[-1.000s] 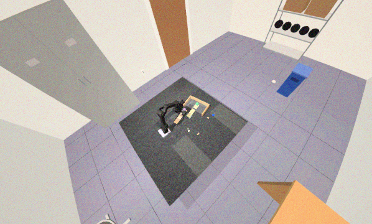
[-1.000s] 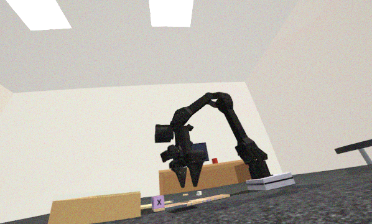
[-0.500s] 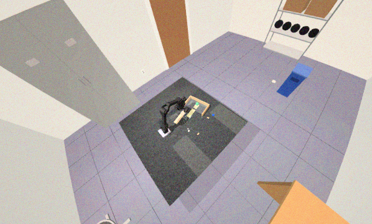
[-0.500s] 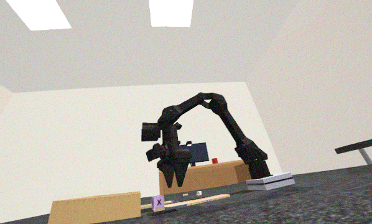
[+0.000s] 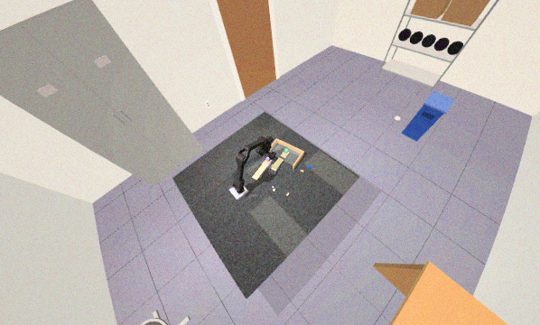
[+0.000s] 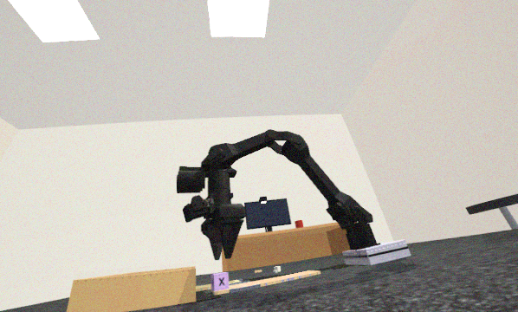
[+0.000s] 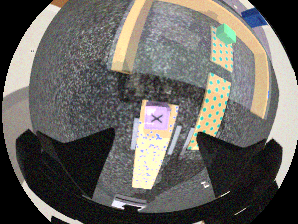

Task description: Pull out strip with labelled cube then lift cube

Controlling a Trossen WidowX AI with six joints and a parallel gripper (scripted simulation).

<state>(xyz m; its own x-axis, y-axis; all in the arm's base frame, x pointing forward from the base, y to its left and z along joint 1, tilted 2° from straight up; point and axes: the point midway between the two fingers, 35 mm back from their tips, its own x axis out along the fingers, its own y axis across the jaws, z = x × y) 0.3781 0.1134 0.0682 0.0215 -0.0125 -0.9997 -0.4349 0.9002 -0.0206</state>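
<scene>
Right now the strip is 100 mm behind my gripper tip, 60 mm below it and 40 mm to the right of it. From my gripper tip the other things lie so: small blue block: 320 mm to the right, 260 mm ahead, 60 mm below.
</scene>
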